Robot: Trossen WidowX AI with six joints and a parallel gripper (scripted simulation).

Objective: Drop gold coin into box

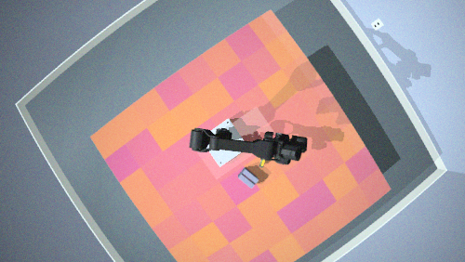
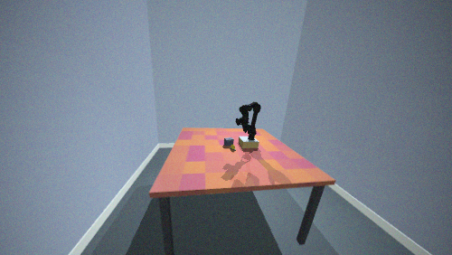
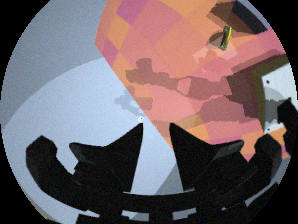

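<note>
Right now my gripper tip is 22 cm above the gold coin, 17 cm to the left of it and 2 cm short of it.
</note>
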